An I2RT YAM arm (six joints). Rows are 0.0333 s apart.
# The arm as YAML. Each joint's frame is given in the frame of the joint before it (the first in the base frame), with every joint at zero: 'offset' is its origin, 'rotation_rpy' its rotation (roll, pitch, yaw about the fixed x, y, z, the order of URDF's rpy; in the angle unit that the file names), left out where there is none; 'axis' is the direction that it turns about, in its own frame. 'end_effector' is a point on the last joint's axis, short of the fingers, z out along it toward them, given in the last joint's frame.
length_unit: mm
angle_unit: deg
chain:
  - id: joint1
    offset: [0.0, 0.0, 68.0]
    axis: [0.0, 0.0, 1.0]
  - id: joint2
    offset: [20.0, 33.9, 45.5]
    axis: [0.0, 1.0, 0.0]
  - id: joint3
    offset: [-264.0, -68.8, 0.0]
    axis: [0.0, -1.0, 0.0]
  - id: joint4
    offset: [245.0, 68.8, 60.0]
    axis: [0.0, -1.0, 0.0]
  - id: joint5
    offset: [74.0, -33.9, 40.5]
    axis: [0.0, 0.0, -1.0]
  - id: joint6
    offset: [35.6, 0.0, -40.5]
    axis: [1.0, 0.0, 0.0]
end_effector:
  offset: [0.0, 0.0, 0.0]
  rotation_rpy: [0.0, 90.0, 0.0]
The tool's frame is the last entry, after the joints.
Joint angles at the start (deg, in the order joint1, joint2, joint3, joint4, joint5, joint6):
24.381, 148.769, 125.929, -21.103, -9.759, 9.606
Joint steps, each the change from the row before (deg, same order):
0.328, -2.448, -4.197, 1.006, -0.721, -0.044
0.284, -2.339, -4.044, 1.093, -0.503, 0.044
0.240, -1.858, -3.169, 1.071, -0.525, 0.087
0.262, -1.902, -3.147, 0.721, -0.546, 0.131
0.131, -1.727, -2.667, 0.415, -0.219, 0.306
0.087, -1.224, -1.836, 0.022, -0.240, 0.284
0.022, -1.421, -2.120, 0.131, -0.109, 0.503
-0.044, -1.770, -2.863, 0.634, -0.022, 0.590
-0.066, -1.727, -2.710, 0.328, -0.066, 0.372
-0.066, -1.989, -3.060, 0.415, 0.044, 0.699
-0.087, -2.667, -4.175, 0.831, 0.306, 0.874
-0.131, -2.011, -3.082, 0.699, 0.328, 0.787
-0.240, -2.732, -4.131, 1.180, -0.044, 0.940
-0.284, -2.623, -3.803, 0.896, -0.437, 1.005
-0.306, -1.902, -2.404, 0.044, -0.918, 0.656
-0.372, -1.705, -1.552, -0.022, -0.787, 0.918
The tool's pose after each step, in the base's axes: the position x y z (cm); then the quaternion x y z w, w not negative. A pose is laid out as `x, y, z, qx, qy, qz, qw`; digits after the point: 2 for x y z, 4 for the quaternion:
51.05, 24.20, 13.59, -0.1560, 0.9063, 0.1936, 0.3417
50.14, 24.12, 13.66, -0.1593, 0.9075, 0.1971, 0.3351
49.41, 24.07, 13.75, -0.1621, 0.9074, 0.2015, 0.3312
48.60, 24.00, 13.84, -0.1646, 0.9083, 0.2056, 0.3250
47.90, 23.82, 13.98, -0.1637, 0.9100, 0.2074, 0.3195
47.37, 23.67, 14.06, -0.1626, 0.9119, 0.2090, 0.3135
46.80, 23.42, 14.17, -0.1588, 0.9143, 0.2100, 0.3079
46.11, 23.05, 14.23, -0.1536, 0.9166, 0.2106, 0.3032
45.40, 22.65, 14.29, -0.1500, 0.9191, 0.2104, 0.2974
44.58, 22.18, 14.37, -0.1433, 0.9222, 0.2102, 0.2912
43.45, 21.54, 14.44, -0.1343, 0.9258, 0.2082, 0.2854
42.63, 21.01, 14.51, -0.1258, 0.9284, 0.2064, 0.2823
41.52, 20.27, 14.63, -0.1162, 0.9302, 0.2079, 0.2792
40.43, 19.55, 14.76, -0.1068, 0.9318, 0.2123, 0.2743
39.66, 18.99, 14.95, -0.1012, 0.9330, 0.2188, 0.2672
39.17, 18.51, 15.40, -0.0930, 0.9328, 0.2264, 0.2646

